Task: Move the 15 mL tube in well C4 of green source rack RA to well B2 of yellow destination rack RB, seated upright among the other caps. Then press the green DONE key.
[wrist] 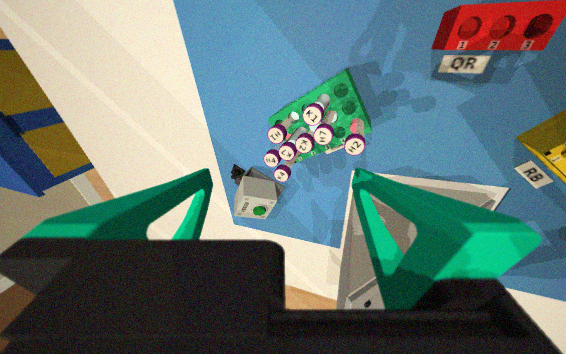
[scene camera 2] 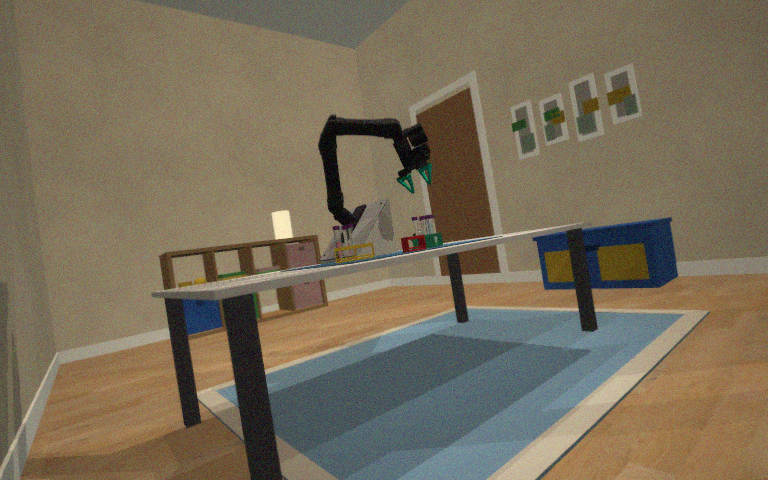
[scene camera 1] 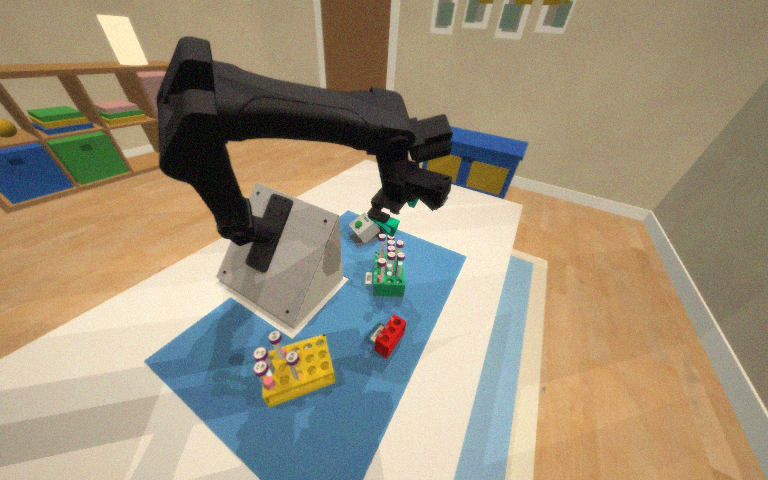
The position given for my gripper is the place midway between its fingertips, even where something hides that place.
My gripper (scene camera 1: 401,220) is open, with nothing in its grasp. I also see a grey box with green button (wrist: 257,194) and a QR label (wrist: 450,63).
My gripper shows as well in the wrist view (wrist: 282,176).
